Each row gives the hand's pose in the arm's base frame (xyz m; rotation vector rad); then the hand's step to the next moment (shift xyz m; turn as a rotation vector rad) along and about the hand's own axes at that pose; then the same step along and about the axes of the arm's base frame.
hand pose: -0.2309 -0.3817 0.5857 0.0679 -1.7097 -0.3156
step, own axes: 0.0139 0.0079 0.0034 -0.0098 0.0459 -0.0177
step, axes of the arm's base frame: -0.0046 0.0051 0.0149 0.0251 0.0432 0.0042
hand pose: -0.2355 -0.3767 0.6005 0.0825 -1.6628 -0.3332
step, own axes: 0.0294 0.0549 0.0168 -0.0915 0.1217 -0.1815
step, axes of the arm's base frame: -0.0124 0.0479 0.0414 0.2068 0.1083 -0.0406
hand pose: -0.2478 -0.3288 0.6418 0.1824 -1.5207 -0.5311
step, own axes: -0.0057 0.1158 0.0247 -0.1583 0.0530 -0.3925
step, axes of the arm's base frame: 0.0012 0.1089 0.0468 0.4002 0.0331 -0.1436
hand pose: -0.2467 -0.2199 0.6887 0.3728 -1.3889 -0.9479
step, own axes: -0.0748 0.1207 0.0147 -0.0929 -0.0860 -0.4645
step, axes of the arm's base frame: 0.0349 0.1322 0.0410 0.4135 -0.1201 -0.2154
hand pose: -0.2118 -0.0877 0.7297 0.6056 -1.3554 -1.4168
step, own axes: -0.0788 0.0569 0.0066 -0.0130 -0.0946 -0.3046
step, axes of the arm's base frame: 0.0392 0.0833 0.0317 0.2426 -0.1284 -0.1630
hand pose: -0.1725 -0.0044 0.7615 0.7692 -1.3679 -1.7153
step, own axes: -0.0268 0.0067 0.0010 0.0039 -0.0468 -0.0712
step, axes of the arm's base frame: 0.0140 0.0230 0.0063 0.0480 -0.0335 -0.0620
